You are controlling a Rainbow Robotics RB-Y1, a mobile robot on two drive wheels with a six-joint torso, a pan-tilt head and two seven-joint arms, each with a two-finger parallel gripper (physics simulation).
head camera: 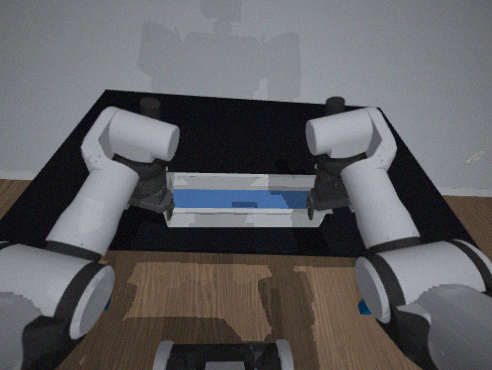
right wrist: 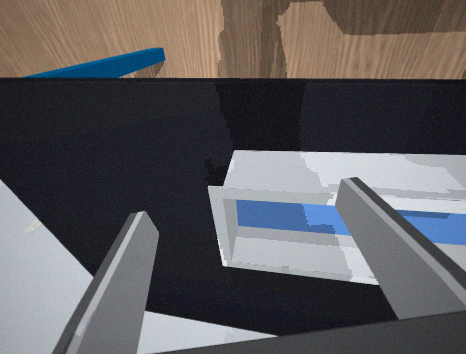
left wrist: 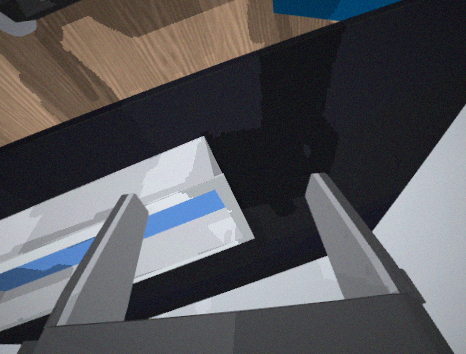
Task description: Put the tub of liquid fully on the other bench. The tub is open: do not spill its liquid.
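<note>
The white open tub (head camera: 245,218) (left wrist: 172,167) (right wrist: 270,172) stands upright on the black bench (head camera: 240,142) (left wrist: 295,80) (right wrist: 125,150), with blue liquid (head camera: 215,198) (left wrist: 185,212) (right wrist: 270,216) inside. My left gripper (head camera: 170,207) (left wrist: 224,194) is open at the tub's left end in the head camera. My right gripper (head camera: 310,206) (right wrist: 243,207) is open at its right end. In each wrist view, one finger overlaps the tub and the other is out past its end wall, with nothing gripped. The exact height of the fingertips over the rim is hard to tell.
A grey wall (head camera: 325,50) stands behind the bench. Wooden floor (head camera: 200,290) (left wrist: 165,55) (right wrist: 190,40) lies in front of it. A blue object (head camera: 365,307) (right wrist: 110,65) is at the right near the bench's front edge, and another blue object (head camera: 107,304) (left wrist: 325,7) is at the left.
</note>
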